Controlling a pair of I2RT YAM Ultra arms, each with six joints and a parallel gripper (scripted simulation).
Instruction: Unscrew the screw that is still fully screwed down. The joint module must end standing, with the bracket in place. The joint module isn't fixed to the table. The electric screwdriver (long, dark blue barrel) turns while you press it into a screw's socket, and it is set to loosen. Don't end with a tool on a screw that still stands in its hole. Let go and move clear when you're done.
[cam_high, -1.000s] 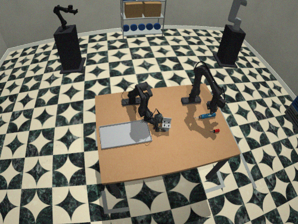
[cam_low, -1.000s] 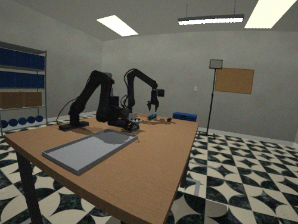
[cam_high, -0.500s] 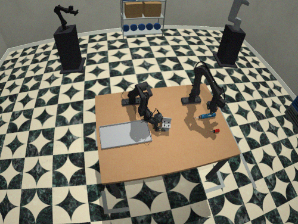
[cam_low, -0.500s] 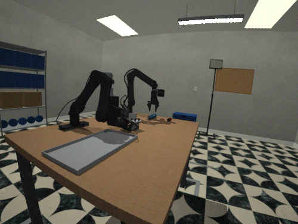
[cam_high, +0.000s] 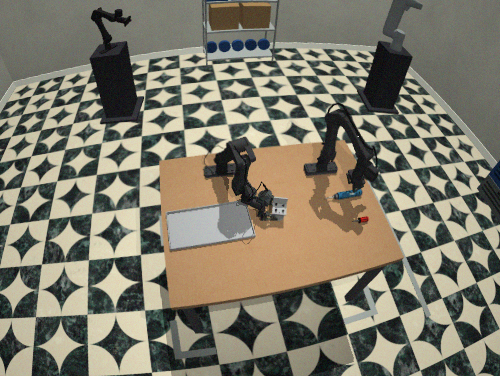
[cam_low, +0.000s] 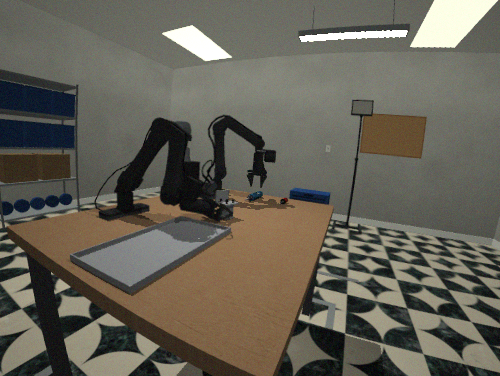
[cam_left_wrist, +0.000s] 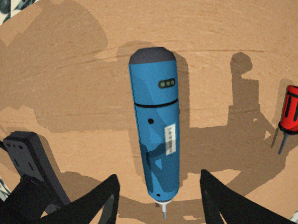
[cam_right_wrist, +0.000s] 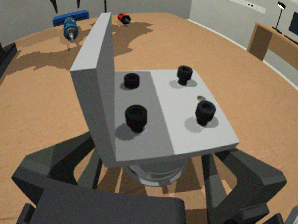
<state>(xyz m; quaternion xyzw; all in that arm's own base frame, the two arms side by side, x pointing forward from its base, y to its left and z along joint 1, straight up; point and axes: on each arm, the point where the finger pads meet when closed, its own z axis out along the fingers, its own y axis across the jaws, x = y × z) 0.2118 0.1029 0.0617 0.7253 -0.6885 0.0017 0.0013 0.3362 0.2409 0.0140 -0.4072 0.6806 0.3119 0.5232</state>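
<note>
Now: the screw 10 mm behind my right hand, 20 mm to the left of it and 40 mm above it. From my right hand the other things lie so: red-handled screwdriver 70 mm ahead, 450 mm to the left, 10 mm below; grey l-shaped bracket 50 mm above; grey tray 50 mm ahead, 350 mm to the right, 20 mm below.
</note>
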